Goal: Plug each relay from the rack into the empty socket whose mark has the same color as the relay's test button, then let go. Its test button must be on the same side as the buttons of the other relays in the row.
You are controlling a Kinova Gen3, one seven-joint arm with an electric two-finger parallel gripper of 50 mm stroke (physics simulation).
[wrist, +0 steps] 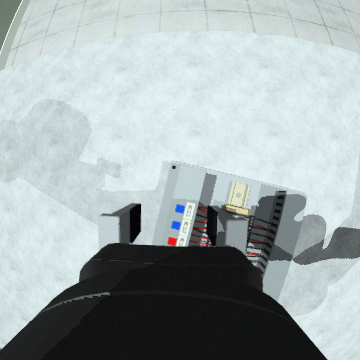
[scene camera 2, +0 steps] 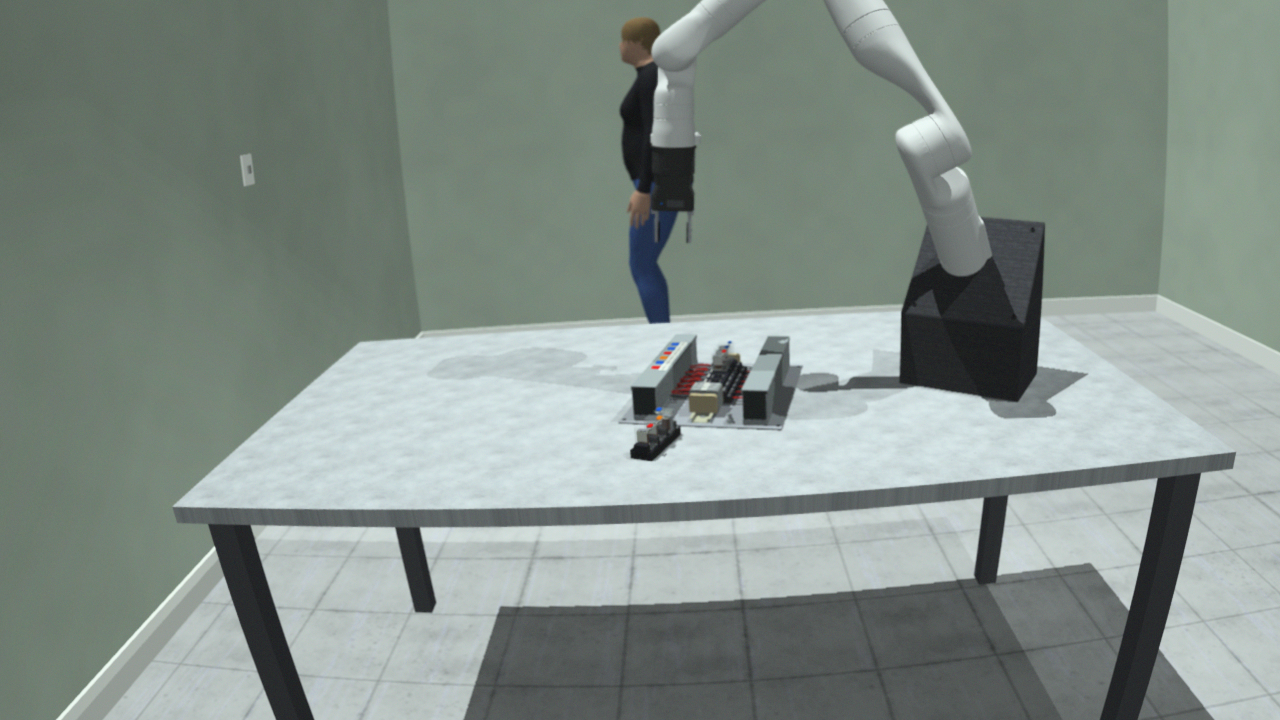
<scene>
In view: my gripper [scene camera 2: 672, 241].
My gripper also shows in the wrist view [wrist: 173, 218].
</scene>
